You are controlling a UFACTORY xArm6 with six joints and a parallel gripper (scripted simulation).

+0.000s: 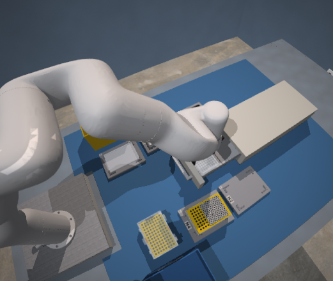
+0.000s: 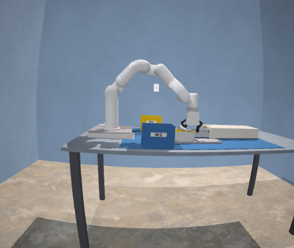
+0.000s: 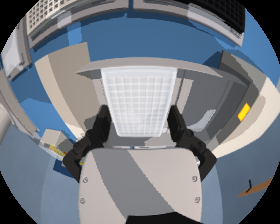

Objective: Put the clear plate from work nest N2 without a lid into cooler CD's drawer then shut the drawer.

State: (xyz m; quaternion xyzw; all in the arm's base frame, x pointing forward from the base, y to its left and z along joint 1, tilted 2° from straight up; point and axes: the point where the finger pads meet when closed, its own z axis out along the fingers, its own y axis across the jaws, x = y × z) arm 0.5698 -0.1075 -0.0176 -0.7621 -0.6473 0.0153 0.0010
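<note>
Right now the drawer is 30 mm ahead of my hand, 10 mm to the right of it and 10 mm below it. From my hand the other things lie so: white plate: 200 mm to the left, 60 mm behind, 20 mm below; then black plate: 170 mm to the left, 110 mm ahead, 20 mm below; then work nest N2: 200 mm to the right, 40 mm ahead, 30 mm below.
</note>
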